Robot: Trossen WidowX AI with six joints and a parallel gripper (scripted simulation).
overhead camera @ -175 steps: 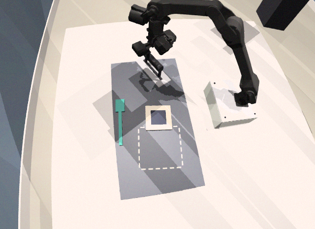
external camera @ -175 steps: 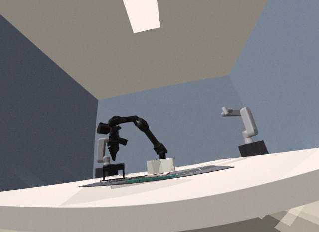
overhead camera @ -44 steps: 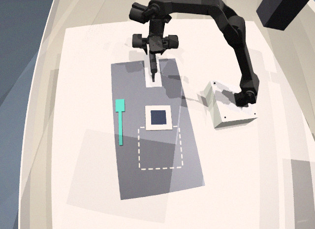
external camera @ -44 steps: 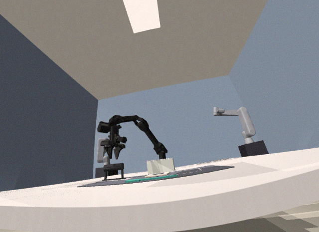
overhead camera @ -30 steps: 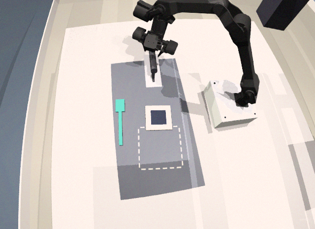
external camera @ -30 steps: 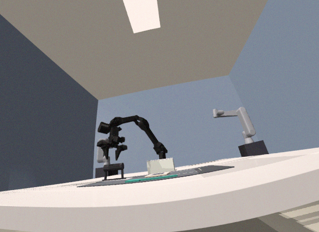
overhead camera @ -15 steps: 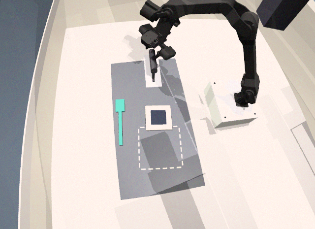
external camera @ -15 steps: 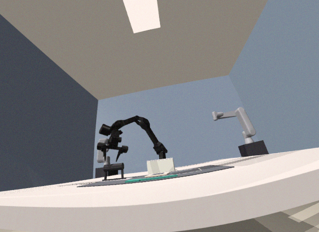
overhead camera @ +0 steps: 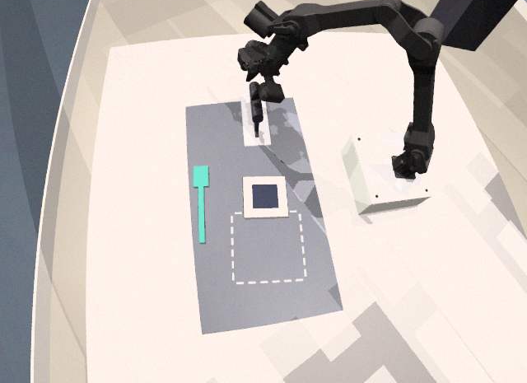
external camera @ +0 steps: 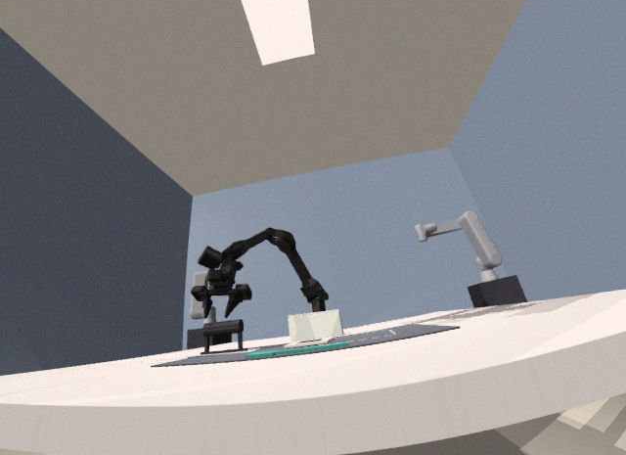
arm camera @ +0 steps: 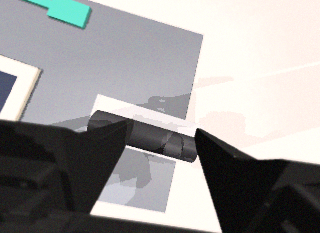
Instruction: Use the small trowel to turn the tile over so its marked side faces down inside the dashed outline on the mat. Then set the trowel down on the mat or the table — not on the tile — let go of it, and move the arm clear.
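The dark-handled float is 2 cm behind my gripper tip, 4 cm to the left of it and 6 cm below it. Also, from my gripper tip: teal trowel (12 cm ahead, 27 cm to the left, 10 cm below); then tile (5 cm behind, 27 cm to the left, 10 cm below).
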